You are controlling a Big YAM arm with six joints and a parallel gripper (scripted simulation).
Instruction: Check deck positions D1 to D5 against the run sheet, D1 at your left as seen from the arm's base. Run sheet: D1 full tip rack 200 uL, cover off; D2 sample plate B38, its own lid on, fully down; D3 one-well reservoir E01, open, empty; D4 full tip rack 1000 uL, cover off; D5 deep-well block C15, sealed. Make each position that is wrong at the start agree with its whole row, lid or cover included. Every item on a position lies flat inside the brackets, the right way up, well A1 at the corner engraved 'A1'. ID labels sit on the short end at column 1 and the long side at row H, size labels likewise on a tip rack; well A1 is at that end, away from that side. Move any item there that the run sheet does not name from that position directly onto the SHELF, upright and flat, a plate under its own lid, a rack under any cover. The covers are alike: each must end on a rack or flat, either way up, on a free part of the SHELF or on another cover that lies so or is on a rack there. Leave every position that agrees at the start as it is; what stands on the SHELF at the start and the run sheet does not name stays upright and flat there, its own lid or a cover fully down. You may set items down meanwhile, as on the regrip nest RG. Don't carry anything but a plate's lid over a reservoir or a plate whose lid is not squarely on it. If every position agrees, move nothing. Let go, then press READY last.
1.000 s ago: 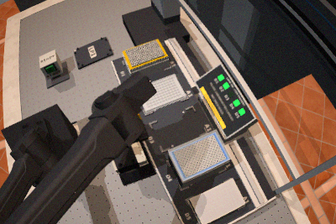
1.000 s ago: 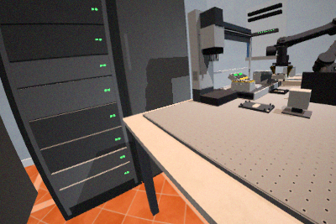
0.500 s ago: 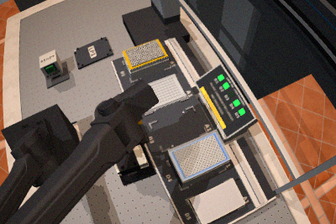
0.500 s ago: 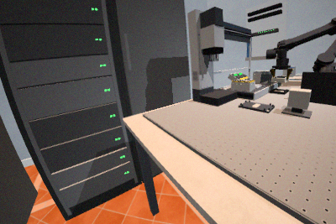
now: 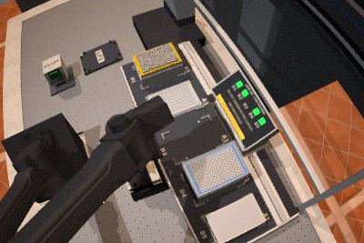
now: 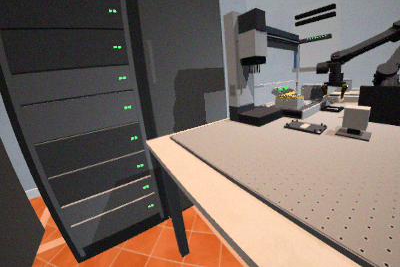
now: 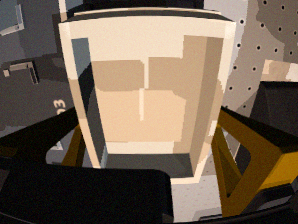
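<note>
The black regrip nest is 70 mm below my hand. Also, from my hand: one-well reservoir 10 mm below; then sealed block 220 mm to the right, 180 mm ahead, 10 mm below; then blue-framed tip rack 170 mm ahead, 90 mm to the right, 40 mm above.
</note>
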